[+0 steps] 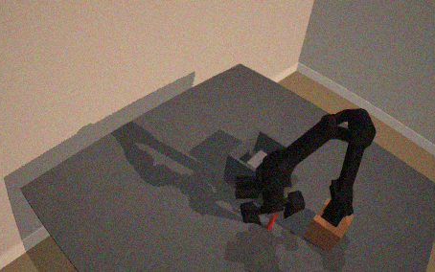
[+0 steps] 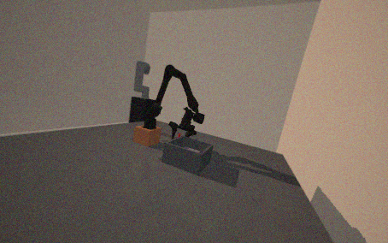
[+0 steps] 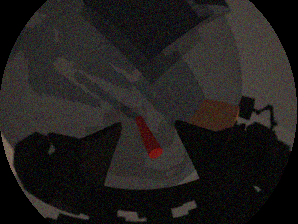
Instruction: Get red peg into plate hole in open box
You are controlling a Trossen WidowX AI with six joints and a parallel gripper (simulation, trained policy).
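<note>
Right now the red peg is 1 cm to the left of my gripper tip. Also, from my gripper tip: light grey plate 16 cm ahead, 16 cm to the right, 1 cm above; then box 16 cm ahead, 16 cm to the right, 1 cm below.
</note>
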